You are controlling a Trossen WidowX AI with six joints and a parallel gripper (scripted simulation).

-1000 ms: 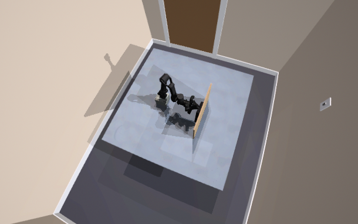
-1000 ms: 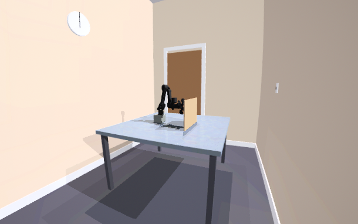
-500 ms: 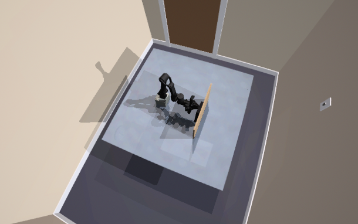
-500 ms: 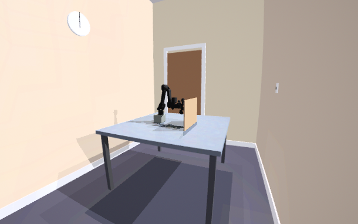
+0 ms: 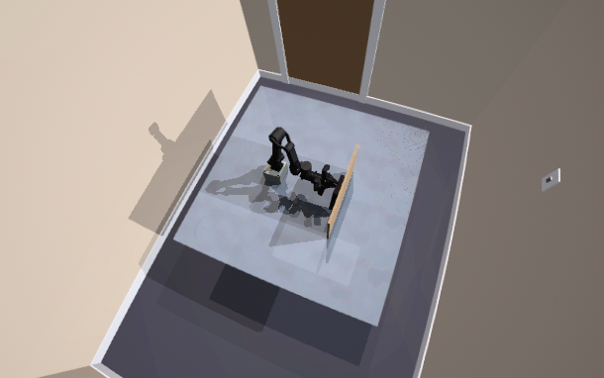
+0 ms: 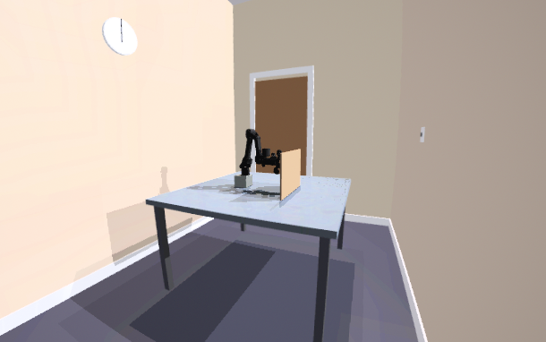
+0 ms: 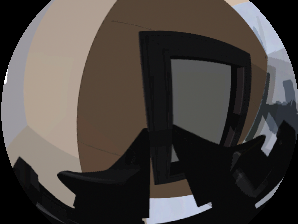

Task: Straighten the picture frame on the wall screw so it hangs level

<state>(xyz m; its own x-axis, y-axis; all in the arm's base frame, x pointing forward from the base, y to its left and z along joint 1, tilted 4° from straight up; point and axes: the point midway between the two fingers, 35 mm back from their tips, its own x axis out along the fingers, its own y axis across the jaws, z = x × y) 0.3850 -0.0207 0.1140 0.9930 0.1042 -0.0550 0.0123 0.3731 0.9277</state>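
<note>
The picture frame is 1 cm ahead of my gripper tip, 2 cm to the right of it and 5 cm below it. The rest, counted from my gripper tip: tan wall panel: 2 cm ahead, 1 cm to the right, 7 cm below.
</note>
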